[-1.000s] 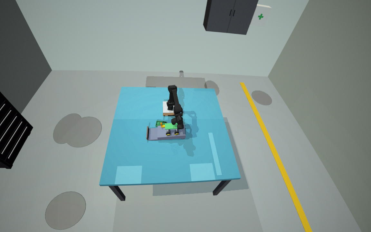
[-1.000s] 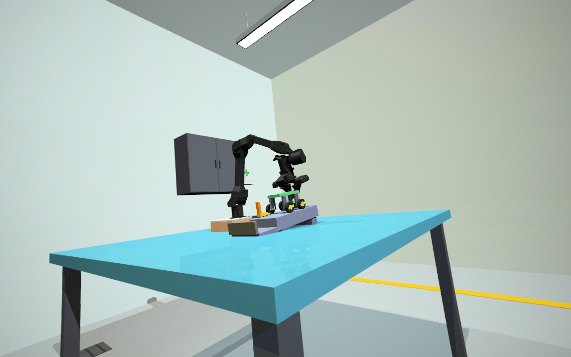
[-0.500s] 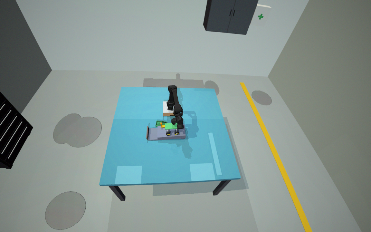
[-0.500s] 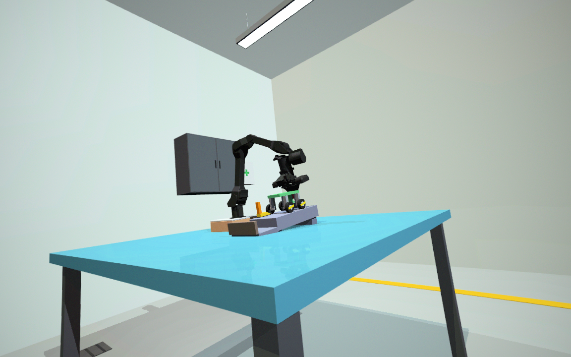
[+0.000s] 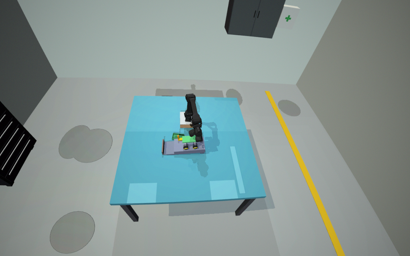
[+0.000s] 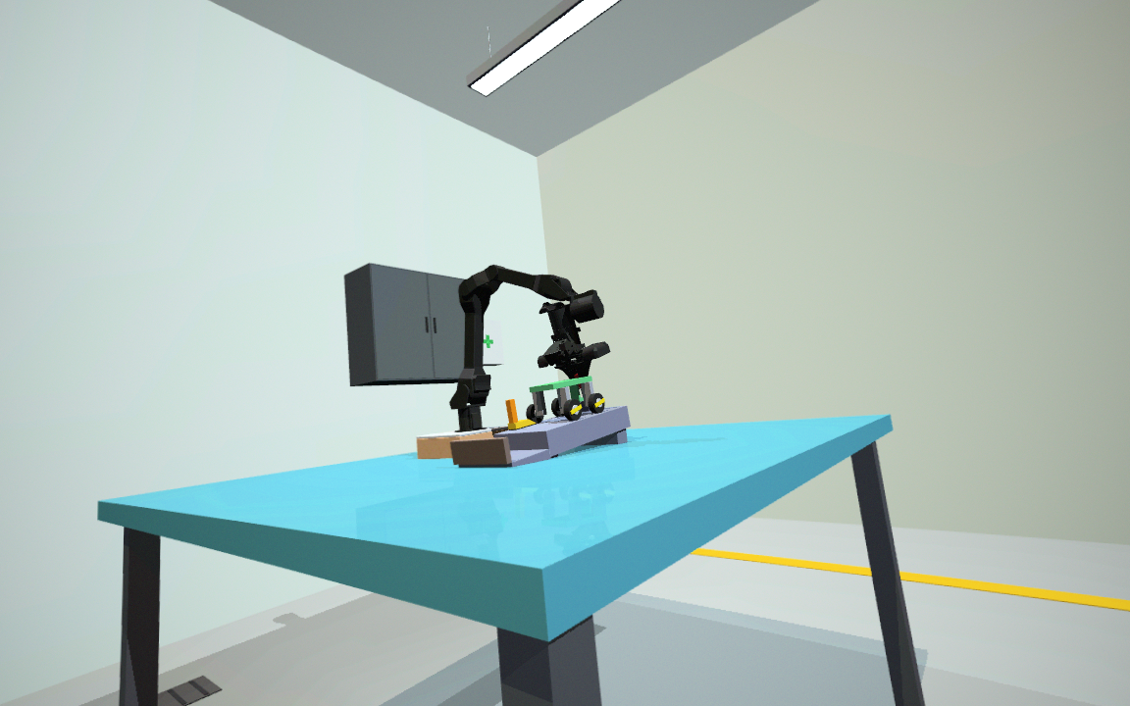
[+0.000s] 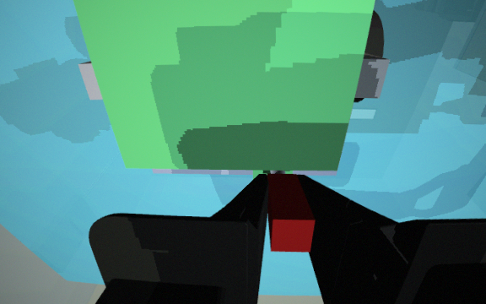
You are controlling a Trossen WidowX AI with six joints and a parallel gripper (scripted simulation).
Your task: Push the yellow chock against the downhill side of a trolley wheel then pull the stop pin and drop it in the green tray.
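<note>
Now: the yellow chock 19 cm to the right of my gripper tip, 5 cm below it and 1 cm behind it. The rest, counted from my gripper tip: green-topped trolley (9 cm to the right, 4 cm ahead, 3 cm below); then grey ramp (10 cm to the right, 9 cm below, 4 cm ahead); then red-headed stop pin (right at my gripper tip).
</note>
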